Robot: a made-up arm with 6 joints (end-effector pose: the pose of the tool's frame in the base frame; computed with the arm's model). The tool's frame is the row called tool. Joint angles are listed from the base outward.
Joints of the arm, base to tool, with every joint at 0 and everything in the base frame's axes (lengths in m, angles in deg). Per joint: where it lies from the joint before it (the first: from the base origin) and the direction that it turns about. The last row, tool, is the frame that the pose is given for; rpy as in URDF.
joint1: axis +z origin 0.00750 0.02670 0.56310
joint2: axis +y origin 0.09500 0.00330 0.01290
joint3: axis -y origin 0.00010 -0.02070 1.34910
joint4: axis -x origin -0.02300 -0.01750 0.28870
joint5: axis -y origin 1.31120 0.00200 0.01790
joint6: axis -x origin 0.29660 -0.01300 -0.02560
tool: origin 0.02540 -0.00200 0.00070 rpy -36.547 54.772 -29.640
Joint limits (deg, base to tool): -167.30..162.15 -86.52..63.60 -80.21..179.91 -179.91..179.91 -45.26..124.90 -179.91..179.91
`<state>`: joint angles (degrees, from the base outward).
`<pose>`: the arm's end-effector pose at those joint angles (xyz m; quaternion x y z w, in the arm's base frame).
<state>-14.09 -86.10 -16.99 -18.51 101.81 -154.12</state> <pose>-1.3606 0.2140 2.0510 -0.3832 -0.3877 0.8121 0.2082</pose>
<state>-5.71 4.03 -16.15 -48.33 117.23 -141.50</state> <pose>1.4259 -0.3946 1.9815 0.2812 -0.5190 0.6272 0.5081</pose>
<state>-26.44 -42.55 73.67 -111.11 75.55 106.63</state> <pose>-1.5542 0.4309 2.7464 0.4833 -0.2270 -0.3095 0.7869</pose>
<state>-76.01 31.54 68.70 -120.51 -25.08 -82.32</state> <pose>0.5439 -1.7342 2.9529 0.5522 -0.2172 0.6689 0.4478</pose>
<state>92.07 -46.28 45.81 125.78 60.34 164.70</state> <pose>-0.1555 -1.0427 2.9727 -0.2550 0.0222 0.9177 0.3039</pose>
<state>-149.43 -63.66 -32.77 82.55 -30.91 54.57</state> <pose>-0.1604 0.1630 2.2106 -0.1343 -0.7103 0.2905 0.6270</pose>
